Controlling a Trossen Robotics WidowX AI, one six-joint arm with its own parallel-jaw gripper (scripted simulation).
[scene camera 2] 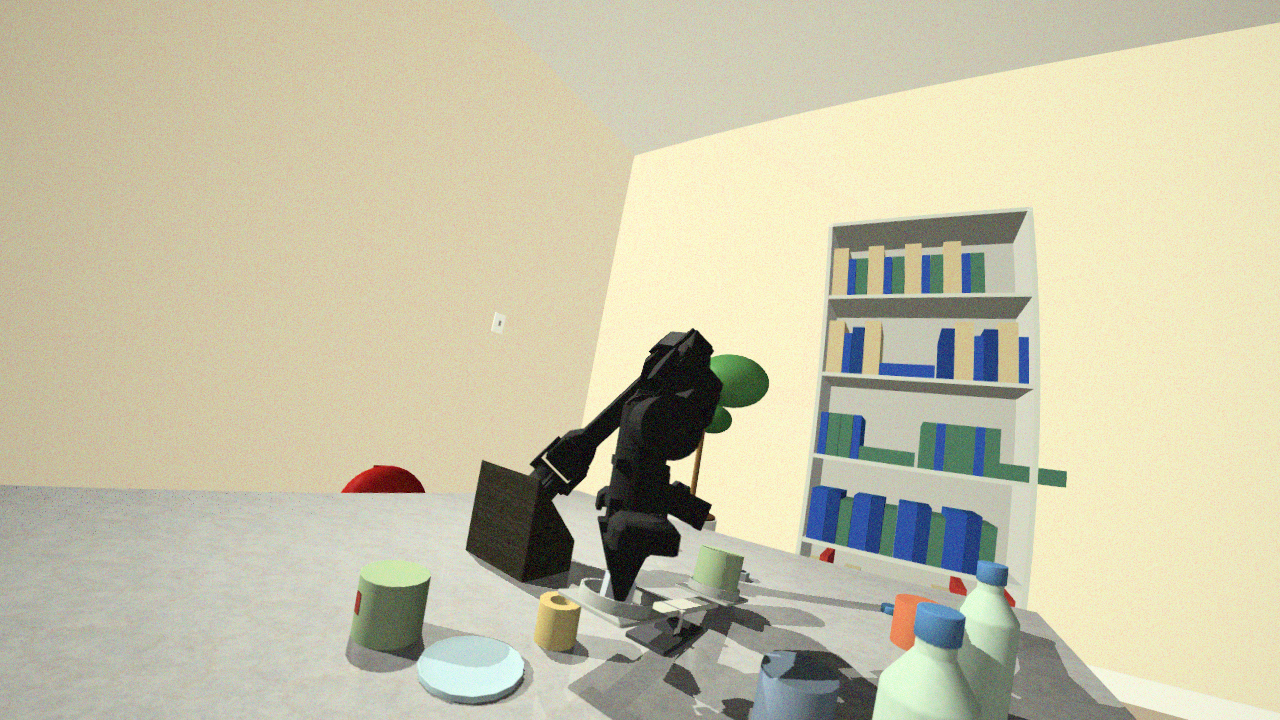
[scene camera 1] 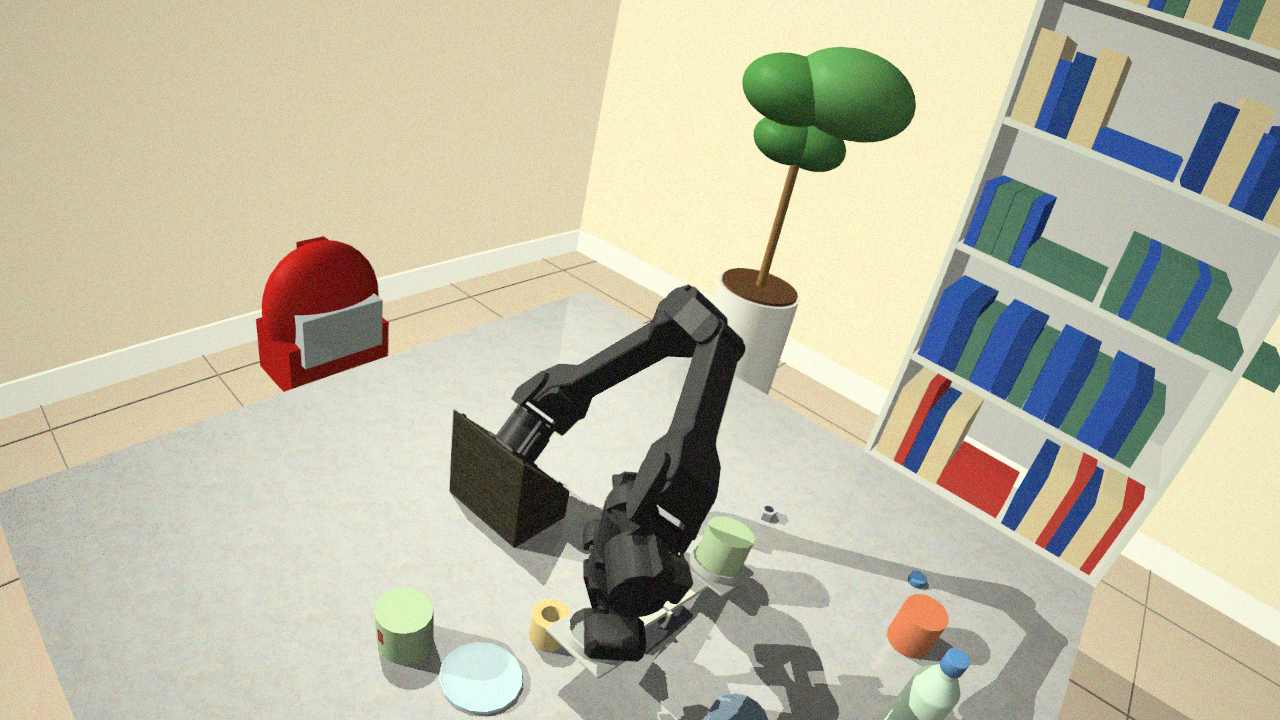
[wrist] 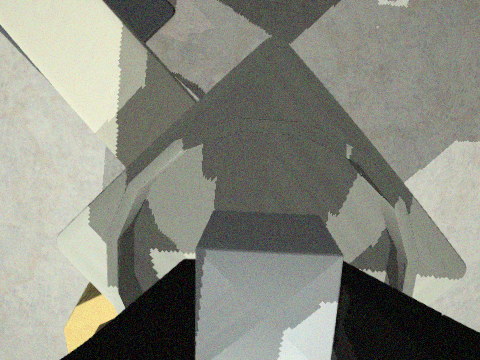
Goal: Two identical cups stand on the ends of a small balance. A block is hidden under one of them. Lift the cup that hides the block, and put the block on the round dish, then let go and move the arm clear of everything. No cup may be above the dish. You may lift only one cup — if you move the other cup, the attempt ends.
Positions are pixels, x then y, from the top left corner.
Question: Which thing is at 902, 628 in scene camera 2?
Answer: An orange cylinder.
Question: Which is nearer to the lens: the orange cylinder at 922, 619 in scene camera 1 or the yellow roll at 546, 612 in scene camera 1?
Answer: The yellow roll.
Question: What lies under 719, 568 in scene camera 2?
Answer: A pale green cup.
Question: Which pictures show the yellow roll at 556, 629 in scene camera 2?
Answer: Scene camera 2, scene camera 1 and the wrist view: all of them.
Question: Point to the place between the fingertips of my gripper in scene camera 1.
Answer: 600, 631
